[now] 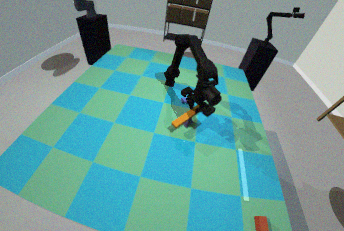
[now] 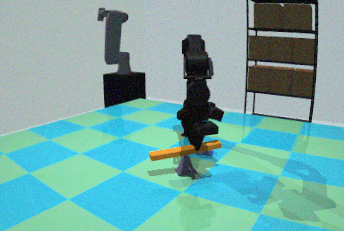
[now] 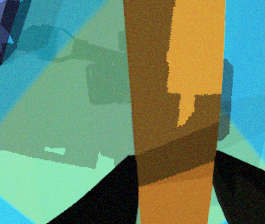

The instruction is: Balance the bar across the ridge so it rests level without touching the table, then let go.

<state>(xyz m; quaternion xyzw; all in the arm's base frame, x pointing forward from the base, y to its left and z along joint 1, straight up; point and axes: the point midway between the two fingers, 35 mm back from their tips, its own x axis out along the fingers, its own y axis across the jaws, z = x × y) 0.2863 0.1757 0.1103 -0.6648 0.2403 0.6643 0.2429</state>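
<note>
The orange bar is 20 mm ahead of my gripper tip and 20 mm to the right of it. Also, from my gripper tip: red block: 450 mm ahead, 320 mm to the left, 60 mm below; small blue block: 140 mm behind, 40 mm to the right, 70 mm below; purple ridge: 20 mm ahead, 20 mm to the right, 40 mm below.
</note>
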